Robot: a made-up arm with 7 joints.
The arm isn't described. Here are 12 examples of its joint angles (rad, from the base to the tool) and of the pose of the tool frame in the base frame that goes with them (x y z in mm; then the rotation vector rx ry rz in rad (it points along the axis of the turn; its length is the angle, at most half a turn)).
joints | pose
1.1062 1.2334 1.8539 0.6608 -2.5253 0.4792 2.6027 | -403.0 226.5 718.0 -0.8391 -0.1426 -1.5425
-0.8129 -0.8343 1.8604 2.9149 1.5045 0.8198 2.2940 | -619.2 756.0 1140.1 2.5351 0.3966 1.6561
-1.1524 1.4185 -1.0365 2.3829 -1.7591 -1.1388 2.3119 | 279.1 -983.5 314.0 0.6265 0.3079 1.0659
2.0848 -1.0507 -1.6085 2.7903 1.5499 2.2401 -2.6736 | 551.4 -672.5 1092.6 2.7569 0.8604 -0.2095
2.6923 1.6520 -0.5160 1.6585 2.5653 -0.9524 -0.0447 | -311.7 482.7 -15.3 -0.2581 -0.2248 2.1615
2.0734 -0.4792 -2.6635 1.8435 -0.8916 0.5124 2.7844 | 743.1 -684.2 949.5 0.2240 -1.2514 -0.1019
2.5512 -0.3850 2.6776 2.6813 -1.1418 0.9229 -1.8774 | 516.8 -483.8 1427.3 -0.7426 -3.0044 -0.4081
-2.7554 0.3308 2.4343 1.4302 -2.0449 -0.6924 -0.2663 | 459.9 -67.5 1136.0 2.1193 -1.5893 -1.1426
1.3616 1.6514 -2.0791 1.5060 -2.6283 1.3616 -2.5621 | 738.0 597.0 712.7 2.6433 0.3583 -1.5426
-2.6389 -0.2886 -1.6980 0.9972 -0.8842 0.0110 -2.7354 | -159.8 657.1 788.1 2.0228 0.3572 1.1814
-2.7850 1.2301 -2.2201 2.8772 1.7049 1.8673 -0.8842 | -1031.3 -217.9 708.9 1.3353 -0.0519 -0.2187
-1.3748 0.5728 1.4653 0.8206 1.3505 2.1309 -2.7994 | 443.3 73.4 768.4 1.1169 1.7070 -1.5855
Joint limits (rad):
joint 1: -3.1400..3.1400
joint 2: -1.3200..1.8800
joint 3: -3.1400..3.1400
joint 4: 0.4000..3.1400
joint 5: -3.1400..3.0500
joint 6: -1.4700..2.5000
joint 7: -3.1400..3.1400
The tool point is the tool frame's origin. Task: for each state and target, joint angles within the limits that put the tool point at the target. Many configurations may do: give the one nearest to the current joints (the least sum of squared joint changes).
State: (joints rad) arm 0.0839 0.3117 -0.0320 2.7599 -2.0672 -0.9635 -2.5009
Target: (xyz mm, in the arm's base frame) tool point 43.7 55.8 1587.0
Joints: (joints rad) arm 0.0578 -0.0812 -0.2679 2.8304 -2.0219 -0.3555 -2.5161
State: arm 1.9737 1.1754 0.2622 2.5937 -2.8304 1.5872 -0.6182
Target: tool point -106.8 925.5 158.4
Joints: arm 1.6888 1.2479 0.1153 1.6319 -2.6215 1.6733 -0.6747
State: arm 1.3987 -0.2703 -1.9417 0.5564 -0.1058 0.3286 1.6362
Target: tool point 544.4 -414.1 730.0
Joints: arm 1.3788 0.1183 -2.0199 0.8131 -0.0972 0.2349 1.6453
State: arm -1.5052 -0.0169 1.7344 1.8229 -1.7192 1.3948 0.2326
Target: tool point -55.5 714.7 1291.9
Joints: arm -0.7861 -0.3536 2.0892 2.0591 -1.7684 1.3831 0.2363
